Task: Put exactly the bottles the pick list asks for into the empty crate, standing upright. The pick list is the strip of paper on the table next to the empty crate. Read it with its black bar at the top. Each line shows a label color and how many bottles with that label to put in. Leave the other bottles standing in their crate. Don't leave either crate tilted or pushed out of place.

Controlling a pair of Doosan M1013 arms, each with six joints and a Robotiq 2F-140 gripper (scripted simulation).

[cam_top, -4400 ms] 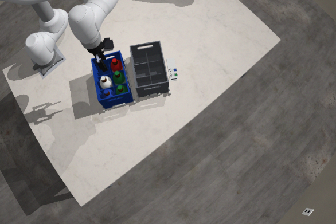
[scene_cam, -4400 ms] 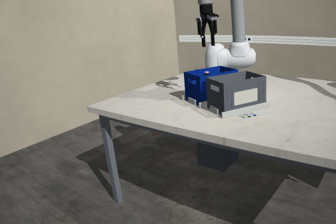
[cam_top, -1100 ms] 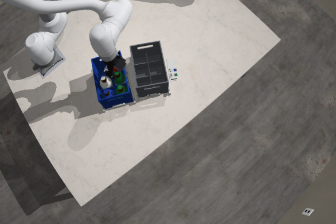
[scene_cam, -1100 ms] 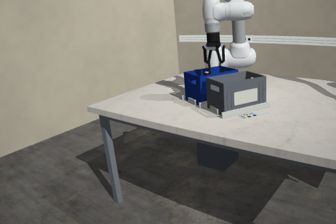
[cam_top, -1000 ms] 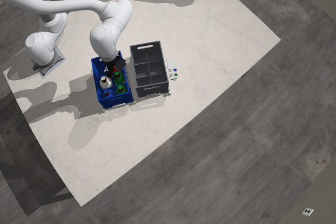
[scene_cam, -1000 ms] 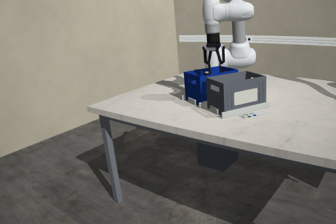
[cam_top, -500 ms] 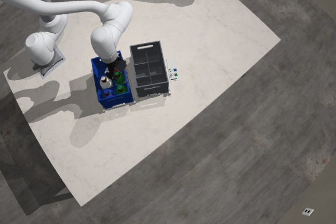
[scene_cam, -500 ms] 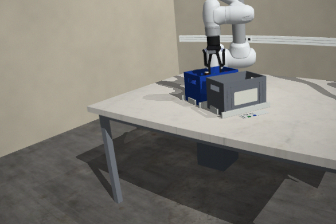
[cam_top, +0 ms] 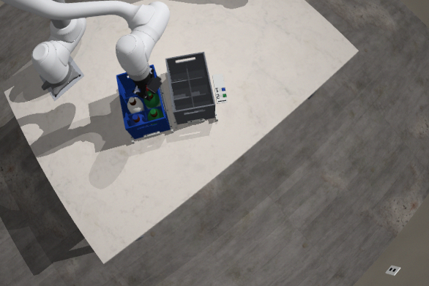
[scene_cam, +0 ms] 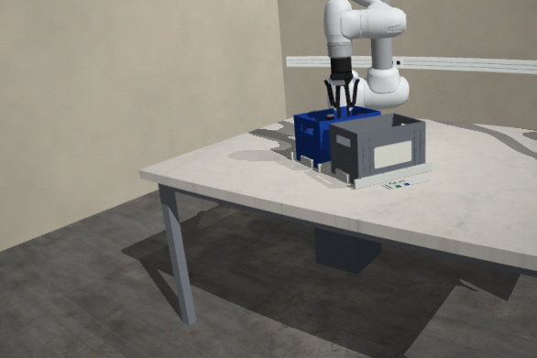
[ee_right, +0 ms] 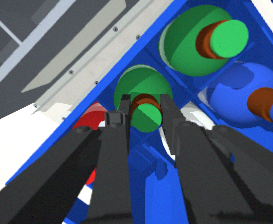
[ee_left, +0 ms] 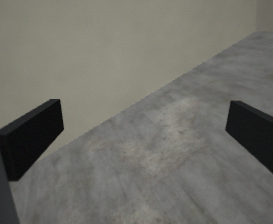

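Note:
Now: right hand 90 mm above the blue crate, 40 mm to the left of it and 20 mm past it. From my right hand the other things lie so: blue bottle: 110 mm to the right, 80 mm below, 40 mm ahead; white bottle: 80 mm to the right, 80 mm below, 30 mm behind; red bottle: 80 mm below, 80 mm behind, 40 mm to the left.

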